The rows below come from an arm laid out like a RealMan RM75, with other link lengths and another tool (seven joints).
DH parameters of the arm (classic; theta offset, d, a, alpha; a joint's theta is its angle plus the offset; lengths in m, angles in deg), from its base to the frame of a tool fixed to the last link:
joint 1: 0 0.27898 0 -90
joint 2: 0 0 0 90
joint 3: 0 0.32 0 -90
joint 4: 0 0 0 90
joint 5: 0 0.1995 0 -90
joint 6: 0 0 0 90
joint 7: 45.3 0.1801 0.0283 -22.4
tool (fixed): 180 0.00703 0 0
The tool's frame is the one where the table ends.
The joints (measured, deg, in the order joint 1, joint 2, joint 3, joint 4, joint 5, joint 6, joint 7), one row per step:
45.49, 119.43, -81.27, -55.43, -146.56, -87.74, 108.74
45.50, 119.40, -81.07, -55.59, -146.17, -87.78, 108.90
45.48, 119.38, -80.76, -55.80, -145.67, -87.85, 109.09
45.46, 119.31, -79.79, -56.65, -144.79, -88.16, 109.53
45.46, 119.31, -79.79, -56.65, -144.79, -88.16, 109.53
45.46, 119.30, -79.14, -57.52, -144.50, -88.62, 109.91
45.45, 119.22, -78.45, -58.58, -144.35, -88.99, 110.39
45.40, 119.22, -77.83, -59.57, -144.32, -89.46, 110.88
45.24, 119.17, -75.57, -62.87, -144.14, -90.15, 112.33
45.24, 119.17, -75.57, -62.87, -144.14, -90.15, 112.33
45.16, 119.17, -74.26, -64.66, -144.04, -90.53, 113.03
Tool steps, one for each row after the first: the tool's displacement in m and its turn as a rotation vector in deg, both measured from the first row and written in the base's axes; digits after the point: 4 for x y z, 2 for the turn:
-0.0017, 0.0004, 0.0000, 0.18, 0.51, -0.18
-0.0038, 0.0007, -0.0001, 0.41, 1.20, -0.45
-0.0092, 0.0026, 0.0013, 1.19, 2.72, -0.87
-0.0092, 0.0026, 0.0013, 1.19, 2.72, -0.87
-0.0131, 0.0039, 0.0031, 1.70, 3.47, -1.01
-0.0169, 0.0063, 0.0059, 2.52, 4.13, -1.04
-0.0201, 0.0076, 0.0082, 3.15, 4.63, -1.17
-0.0309, 0.0150, 0.0166, 6.10, 6.67, -1.18
-0.0309, 0.0150, 0.0166, 6.10, 6.67, -1.18
-0.0367, 0.0189, 0.0215, 7.70, 7.83, -1.14

